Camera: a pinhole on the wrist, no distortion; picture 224 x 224 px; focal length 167.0 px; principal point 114.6 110.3 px. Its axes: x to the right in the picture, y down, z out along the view. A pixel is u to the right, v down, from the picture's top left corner.
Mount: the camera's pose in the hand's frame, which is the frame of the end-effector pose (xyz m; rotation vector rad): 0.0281 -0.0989 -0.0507 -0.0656 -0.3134 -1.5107
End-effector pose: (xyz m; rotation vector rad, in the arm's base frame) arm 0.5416 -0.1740 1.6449 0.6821 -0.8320 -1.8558
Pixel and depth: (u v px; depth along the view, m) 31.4 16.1 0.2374
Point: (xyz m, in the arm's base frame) 0.5359 -0.0278 1.7868
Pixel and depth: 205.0 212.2 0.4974
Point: -0.0791 -0.2031 1.7738
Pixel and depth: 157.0 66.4 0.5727
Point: 0.1779 0.1817 1.8879
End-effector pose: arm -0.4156 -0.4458 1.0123 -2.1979 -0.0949 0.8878
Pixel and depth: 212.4 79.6 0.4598
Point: -0.7336 -0.0275 1.0427
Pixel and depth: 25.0 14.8 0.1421
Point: -0.5088 -0.4392 1.0280
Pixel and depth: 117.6 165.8 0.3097
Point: -0.5146 -0.2399 0.8579
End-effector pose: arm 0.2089 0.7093 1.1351 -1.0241 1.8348 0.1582
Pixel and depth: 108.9 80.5 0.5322
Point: 0.5112 1.0485 1.0242
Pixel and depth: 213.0 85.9 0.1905
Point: 0.4364 0.7004 1.1316
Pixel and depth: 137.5 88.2 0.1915
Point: 0.3639 0.7435 1.1148
